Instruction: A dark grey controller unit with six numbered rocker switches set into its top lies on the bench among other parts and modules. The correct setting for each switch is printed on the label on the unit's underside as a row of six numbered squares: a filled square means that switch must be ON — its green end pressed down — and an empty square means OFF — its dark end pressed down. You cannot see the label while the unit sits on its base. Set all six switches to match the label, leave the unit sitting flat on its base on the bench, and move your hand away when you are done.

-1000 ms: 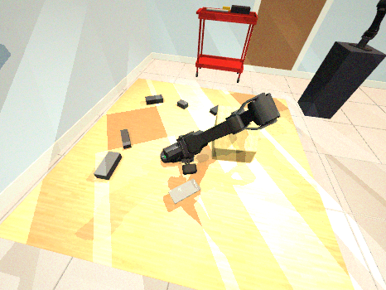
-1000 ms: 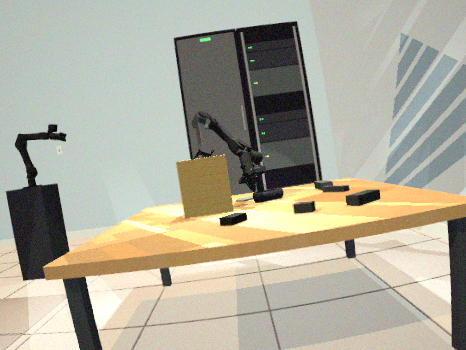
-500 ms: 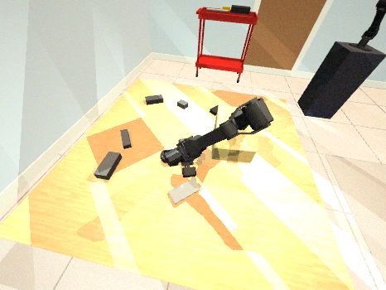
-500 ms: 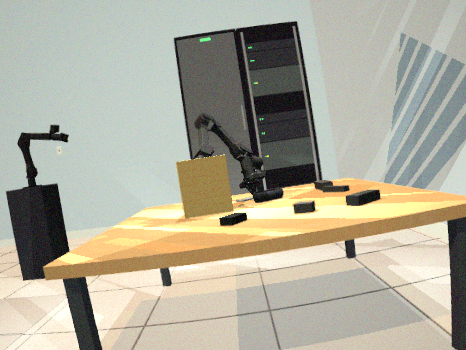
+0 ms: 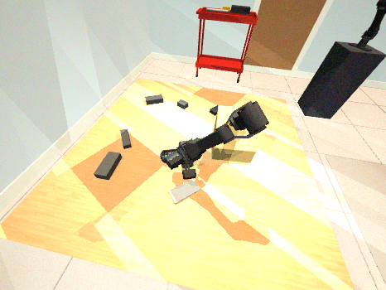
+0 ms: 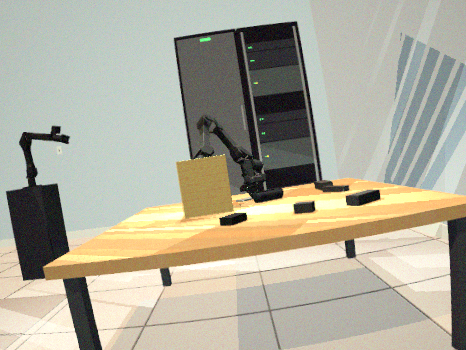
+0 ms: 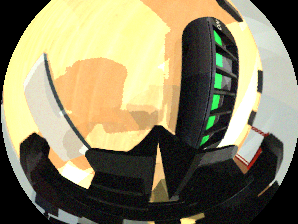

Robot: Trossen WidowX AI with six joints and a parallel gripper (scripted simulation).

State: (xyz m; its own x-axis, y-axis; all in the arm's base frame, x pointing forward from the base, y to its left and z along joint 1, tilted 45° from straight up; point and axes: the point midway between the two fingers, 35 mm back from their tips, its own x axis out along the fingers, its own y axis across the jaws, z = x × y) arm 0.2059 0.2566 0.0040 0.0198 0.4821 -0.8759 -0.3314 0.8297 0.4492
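The pale flat plate is 2 cm behind my gripper tip and 14 cm to the left of it. From my gripper tip the other things lie so: slim grey module: 38 cm ahead, 11 cm to the right, 1 cm above.
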